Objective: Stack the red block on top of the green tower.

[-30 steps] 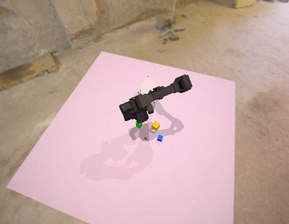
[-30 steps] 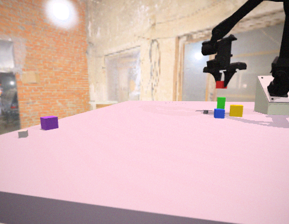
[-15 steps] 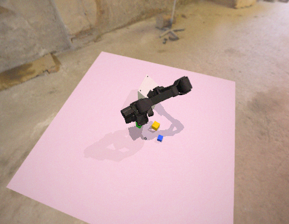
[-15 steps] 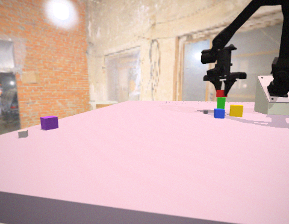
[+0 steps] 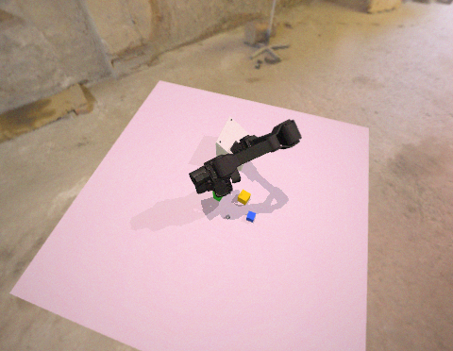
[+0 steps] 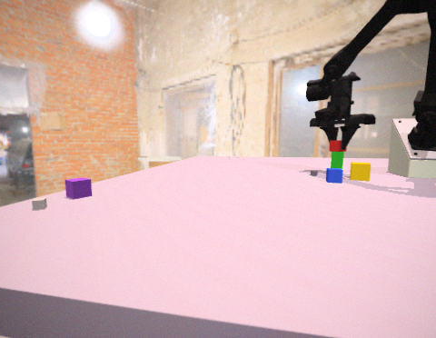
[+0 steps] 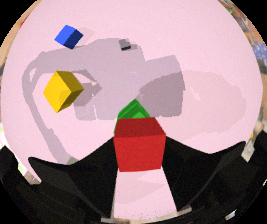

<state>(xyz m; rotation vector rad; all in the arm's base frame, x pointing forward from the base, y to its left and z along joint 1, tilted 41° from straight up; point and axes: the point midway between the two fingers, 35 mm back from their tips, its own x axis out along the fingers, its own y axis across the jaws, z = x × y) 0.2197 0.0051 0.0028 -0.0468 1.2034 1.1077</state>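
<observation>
Right now the red block is 10 mm above my gripper tip. Also, from my gripper tip: blue block 30 mm ahead, 180 mm to the left, 60 mm below; then yellow block 40 mm behind, 110 mm to the left, 50 mm below; then small grey piece 70 mm ahead, 80 mm to the left, 70 mm below.
</observation>
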